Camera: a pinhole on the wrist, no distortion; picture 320 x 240 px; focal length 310.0 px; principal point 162.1 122.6 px. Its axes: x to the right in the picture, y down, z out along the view. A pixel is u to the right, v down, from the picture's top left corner.
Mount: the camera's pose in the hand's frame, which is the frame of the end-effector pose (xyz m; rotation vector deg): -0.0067 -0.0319 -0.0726 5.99 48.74 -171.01
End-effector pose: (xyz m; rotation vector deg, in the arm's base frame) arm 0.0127 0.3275 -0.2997 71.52 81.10 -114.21
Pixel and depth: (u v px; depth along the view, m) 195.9 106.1 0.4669
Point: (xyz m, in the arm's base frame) -0.2765 0.1215 -0.0586
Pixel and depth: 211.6 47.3 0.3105
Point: -0.1424 0.1660 -0.1426
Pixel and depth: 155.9 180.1 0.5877
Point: -0.4546 0.1719 -0.0118
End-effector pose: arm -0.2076 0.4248 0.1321 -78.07 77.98 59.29
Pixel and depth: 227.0 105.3 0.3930
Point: 0.0215 0.7013 0.1908
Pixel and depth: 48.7 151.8 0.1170
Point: -0.1034 0.4379 0.1019
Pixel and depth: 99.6 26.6 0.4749
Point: -0.0321 0.8106 -0.0073
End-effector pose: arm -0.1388 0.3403 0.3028 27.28 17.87 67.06
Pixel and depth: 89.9 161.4 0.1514
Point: -0.0060 0.3114 0.2796
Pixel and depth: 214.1 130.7 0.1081
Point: -0.0687 0.2805 0.2696
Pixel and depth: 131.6 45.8 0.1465
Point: -0.0430 0.3001 0.3245
